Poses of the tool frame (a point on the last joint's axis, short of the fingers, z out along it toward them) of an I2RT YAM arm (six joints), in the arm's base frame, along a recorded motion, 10 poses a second.
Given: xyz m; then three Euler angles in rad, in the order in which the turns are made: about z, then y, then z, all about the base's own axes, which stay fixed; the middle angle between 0 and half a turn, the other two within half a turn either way.
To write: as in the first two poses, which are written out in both.
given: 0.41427, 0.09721, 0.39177, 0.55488, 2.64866, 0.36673
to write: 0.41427, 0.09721, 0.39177, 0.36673, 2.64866, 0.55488
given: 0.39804, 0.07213, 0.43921, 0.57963, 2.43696, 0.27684
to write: 0.39804, 0.07213, 0.43921, 0.27684, 2.43696, 0.57963
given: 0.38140, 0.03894, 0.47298, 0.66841, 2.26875, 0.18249
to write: 0.38140, 0.03894, 0.47298, 0.18249, 2.26875, 0.66841
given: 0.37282, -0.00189, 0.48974, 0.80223, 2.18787, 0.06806
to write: 0.37282, -0.00189, 0.48974, 0.06806, 2.18787, 0.80223
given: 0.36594, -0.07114, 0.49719, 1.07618, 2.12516, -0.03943
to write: 0.36594, -0.07114, 0.49719, -0.03943, 2.12516, 1.07618
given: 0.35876, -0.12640, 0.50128, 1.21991, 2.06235, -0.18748
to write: 0.35876, -0.12640, 0.50128, -0.18748, 2.06235, 1.21991
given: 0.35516, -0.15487, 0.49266, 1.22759, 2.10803, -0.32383
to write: 0.35516, -0.15487, 0.49266, -0.32383, 2.10803, 1.22759
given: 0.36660, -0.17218, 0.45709, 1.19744, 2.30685, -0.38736
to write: 0.36660, -0.17218, 0.45709, -0.38736, 2.30685, 1.19744
